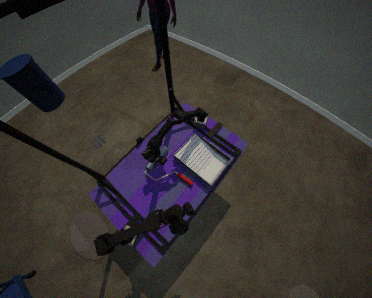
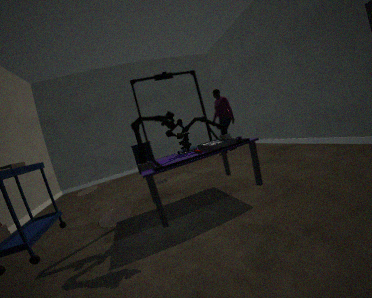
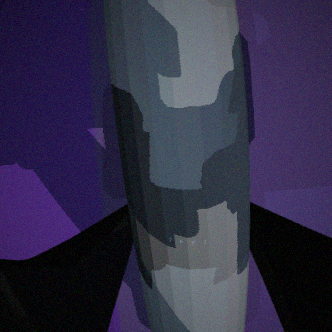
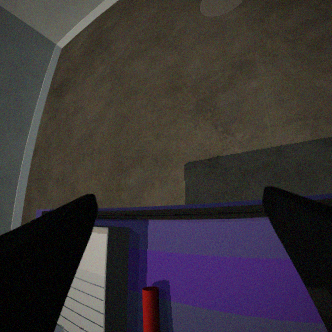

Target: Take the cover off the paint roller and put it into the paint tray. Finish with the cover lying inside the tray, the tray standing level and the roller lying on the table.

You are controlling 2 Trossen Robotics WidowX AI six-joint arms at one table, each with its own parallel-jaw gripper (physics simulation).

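Seen in the pictures: left gripper, fingertip midpoint: [image 1: 156, 159] [image 2: 187, 151] [image 3: 187, 210]; right gripper, fingertip midpoint: [image 1: 192, 219] [image 2: 181, 132] [image 4: 179, 198]; left arm's base, link origin: [image 1: 201, 118] [image 2: 224, 134]; right arm's base, link origin: [image 2: 143, 163].
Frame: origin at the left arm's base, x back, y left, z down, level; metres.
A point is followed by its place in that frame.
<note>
The paint roller lies on the purple table [image 1: 125, 180] @(y -0.409, x -0.713, z 0.088 m) beside the tray, with a red handle [image 1: 185, 178] @(y 0.043, x -0.536, z 0.054 m) [image 4: 151, 306] @(y 0.075, x -0.561, z 0.060 m) [image 2: 198, 151] @(y 0.074, x -0.562, z 0.064 m) and a thin wire frame [image 1: 161, 177] @(y -0.136, x -0.590, z 0.062 m). Its grey cover [image 1: 150, 165] @(y -0.250, x -0.537, z 0.036 m) [image 3: 191, 148] @(y -0.245, x -0.496, z 0.034 m) sits on the frame's far end. My left gripper [image 1: 154, 162] @(y -0.236, x -0.461, z 0.073 m) [image 3: 187, 210] @(y -0.236, x -0.461, z 0.073 m) [image 2: 184, 146] @(y -0.236, x -0.461, z 0.073 m) is down on the cover, with a finger pressed against each side. The white ribbed paint tray [image 1: 202, 159] @(y 0.120, x -0.336, z 0.073 m) [image 4: 89, 263] @(y 0.195, x -0.366, z 0.084 m) [image 2: 214, 144] @(y 0.052, x -0.282, z 0.062 m) stands level and holds nothing. My right gripper [image 1: 188, 209] [image 4: 179, 198] @(y 0.175, x -0.791, z -0.165 m) is open and empty, above the table near the handle end.
Black frame rails [image 1: 217, 139] @(y 0.185, x -0.128, z 0.068 m) run along the table edges, and tall posts [image 1: 167, 74] @(y -0.298, x 0.036, z -0.358 m) rise from them. A person [image 1: 156, 32] [image 2: 222, 110] stands on the floor beyond the table. A blue cart [image 2: 46, 219] stands at the far left.
</note>
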